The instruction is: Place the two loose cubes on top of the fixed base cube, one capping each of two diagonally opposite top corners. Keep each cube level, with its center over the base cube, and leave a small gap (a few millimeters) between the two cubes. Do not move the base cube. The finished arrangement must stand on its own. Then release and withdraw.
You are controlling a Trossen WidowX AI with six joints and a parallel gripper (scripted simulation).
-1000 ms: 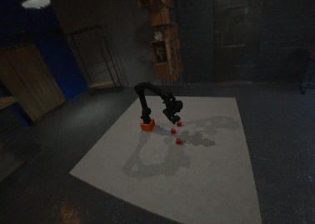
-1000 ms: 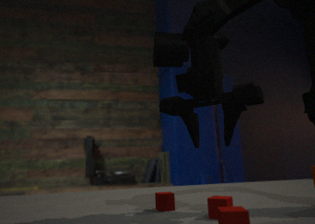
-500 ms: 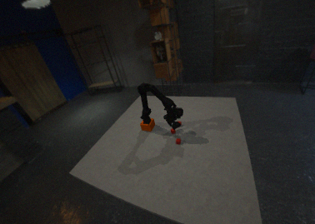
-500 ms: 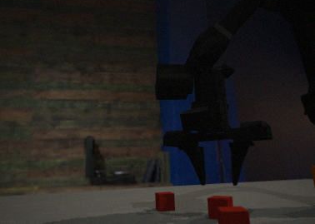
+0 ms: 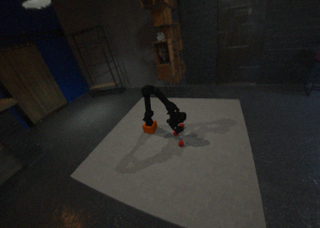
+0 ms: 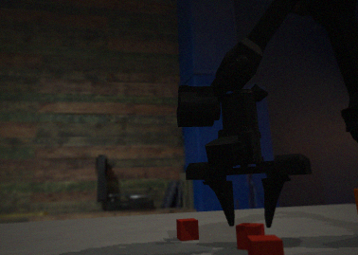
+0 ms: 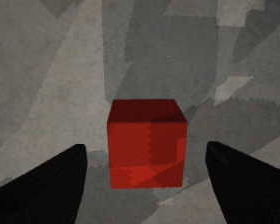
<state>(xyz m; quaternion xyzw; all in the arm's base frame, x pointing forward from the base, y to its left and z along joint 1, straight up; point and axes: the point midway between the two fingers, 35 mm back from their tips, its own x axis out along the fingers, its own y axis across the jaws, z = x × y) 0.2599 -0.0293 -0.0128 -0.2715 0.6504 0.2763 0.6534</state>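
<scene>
My gripper tip is 10 mm above the red cube.
</scene>
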